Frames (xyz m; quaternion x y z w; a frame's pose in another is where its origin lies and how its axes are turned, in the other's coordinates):
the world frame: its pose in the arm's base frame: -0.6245 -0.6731 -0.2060 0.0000 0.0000 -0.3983 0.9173
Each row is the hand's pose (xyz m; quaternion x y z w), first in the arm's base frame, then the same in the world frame.
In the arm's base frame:
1: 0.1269 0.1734 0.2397 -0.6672 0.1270 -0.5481 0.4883
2: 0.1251 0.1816 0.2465 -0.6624 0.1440 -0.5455 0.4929
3: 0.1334 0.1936 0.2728 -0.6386 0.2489 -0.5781 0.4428
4: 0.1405 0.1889 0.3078 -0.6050 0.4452 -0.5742 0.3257
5: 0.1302 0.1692 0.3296 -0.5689 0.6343 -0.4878 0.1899
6: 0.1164 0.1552 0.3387 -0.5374 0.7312 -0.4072 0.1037
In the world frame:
1: -0.1055 1.1270 0.4457 -0.6625 -0.1492 -0.3082 0.6662
2: -0.1127 1.1312 0.4525 -0.6649 -0.1317 -0.3040 0.6694
3: -0.1158 1.1455 0.4788 -0.6849 -0.0260 -0.3539 0.6364
4: -0.1075 1.1475 0.5138 -0.7323 0.1674 -0.3970 0.5274
5: -0.1002 1.1265 0.5356 -0.7745 0.3552 -0.3718 0.3685
6: -0.0994 1.1069 0.5447 -0.7842 0.4567 -0.3322 0.2573

